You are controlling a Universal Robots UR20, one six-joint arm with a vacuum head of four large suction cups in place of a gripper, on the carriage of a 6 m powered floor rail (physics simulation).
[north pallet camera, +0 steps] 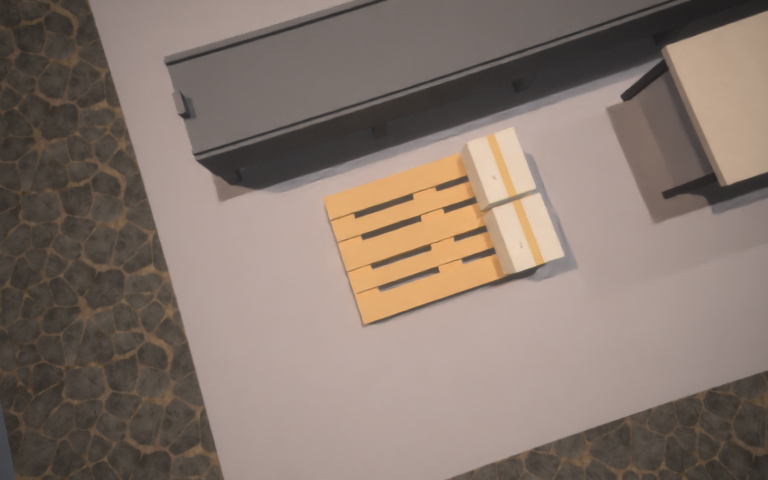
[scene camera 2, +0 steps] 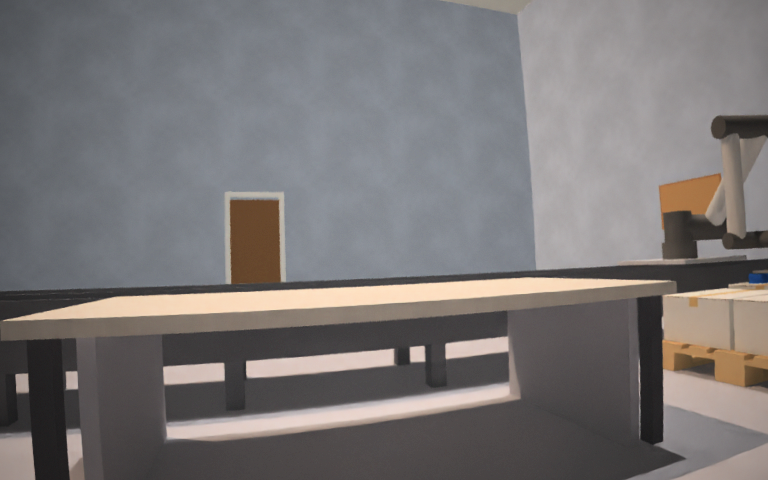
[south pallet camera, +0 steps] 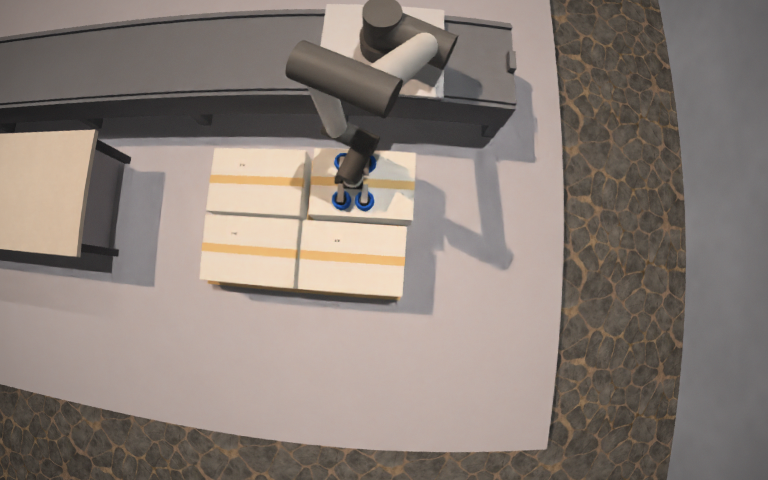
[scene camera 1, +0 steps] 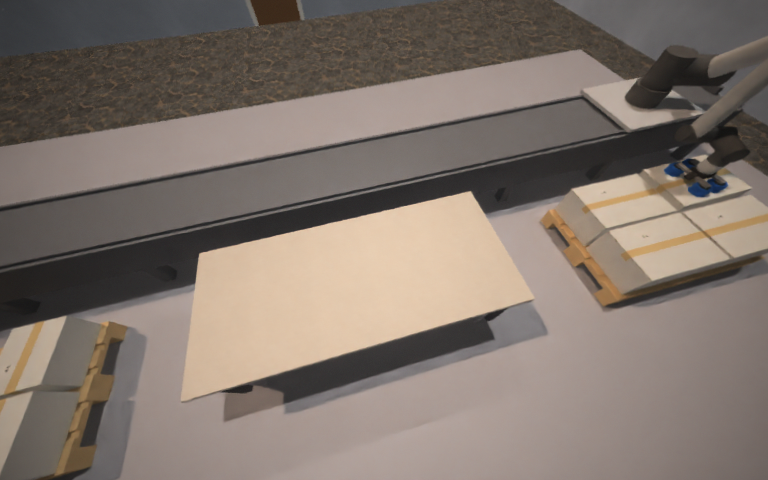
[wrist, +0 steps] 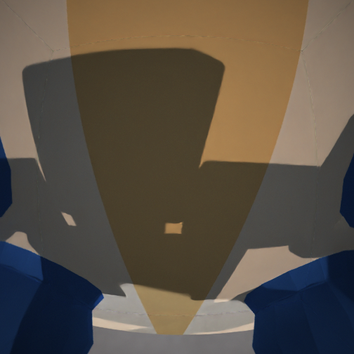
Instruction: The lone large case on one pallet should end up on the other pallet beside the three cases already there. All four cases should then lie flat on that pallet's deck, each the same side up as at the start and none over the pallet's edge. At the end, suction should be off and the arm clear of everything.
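Where they show: hand, tool point: (scene camera 1: pixel 688 181); arm's base, link origin: (scene camera 2: pixel 680 258) (south pallet camera: pixel 382 46) (scene camera 1: pixel 641 100).
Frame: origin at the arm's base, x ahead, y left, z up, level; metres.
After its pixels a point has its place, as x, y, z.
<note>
My suction head (scene camera 1: pixel 696 177) @(0.770, -0.102, -0.181) (south pallet camera: pixel 353 182) @(0.770, -0.102, -0.181) is down on top of a large white, taped case (scene camera 1: pixel 736 182) @(0.882, 0.169, -0.157) (south pallet camera: pixel 398 204) @(0.878, 0.142, -0.158) (wrist: pixel 255 125) at the back right of the south pallet (scene camera 1: pixel 607 296) @(1.340, -1.006, -0.482) (scene camera 2: pixel 736 365) @(1.020, -1.005, -0.479). The cups look sealed on it, and the case appears held level, slightly above its neighbours. Three like cases, back left (scene camera 1: pixel 614 219) @(0.915, -0.853, -0.180) (south pallet camera: pixel 254 199) @(0.887, -0.661, -0.179), front left (scene camera 1: pixel 673 260) @(1.281, -0.732, -0.180) (south pallet camera: pixel 249 270) @(1.284, -0.653, -0.179) and front right (scene camera 1: pixel 744 226) @(1.195, -0.097, -0.181) (south pallet camera: pixel 351 278) @(1.286, -0.084, -0.180), lie flat on that pallet. The deck under the held case is hidden. In the wrist view, blue cups (wrist: pixel 45 300) frame the case top.
The north pallet (north pallet camera: pixel 390 249) @(1.031, -5.288, -0.425) bears two smaller taped cases (north pallet camera: pixel 498 166) @(0.800, -4.573, -0.207) (north pallet camera: pixel 526 232) @(1.202, -4.565, -0.189) at one end. A table (scene camera 1: pixel 356 294) @(1.019, -2.698, -0.040) (scene camera 2: pixel 339 300) @(1.138, -2.839, -0.040) stands between the pallets. The rail (scene camera 1: pixel 339 164) (north pallet camera: pixel 339 73) (south pallet camera: pixel 169 62) runs behind them; the arm's carriage (scene camera 1: pixel 617 104) @(-0.010, -0.221, 0.000) (south pallet camera: pixel 345 28) @(-0.119, -0.219, -0.001) stands behind the south pallet.
</note>
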